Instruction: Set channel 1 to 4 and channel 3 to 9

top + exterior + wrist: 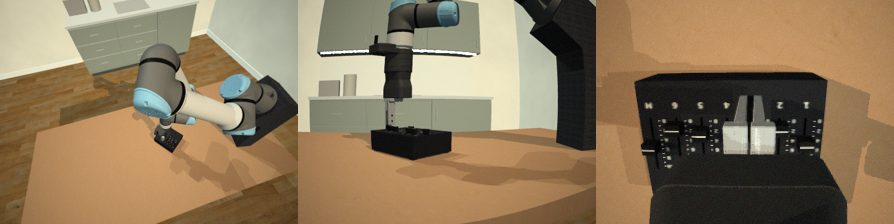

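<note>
The channel 3 cap lies 30 mm below my hand, 20 mm behind it and 10 mm to the right of it. Round my hand: channel 2 cap: 30 mm to the right, 30 mm below, 10 mm behind; then channel 5 cap: 40 mm behind, 30 mm to the left, 30 mm below; then channel 1 cap: 50 mm to the right, 30 mm below, 20 mm behind.
</note>
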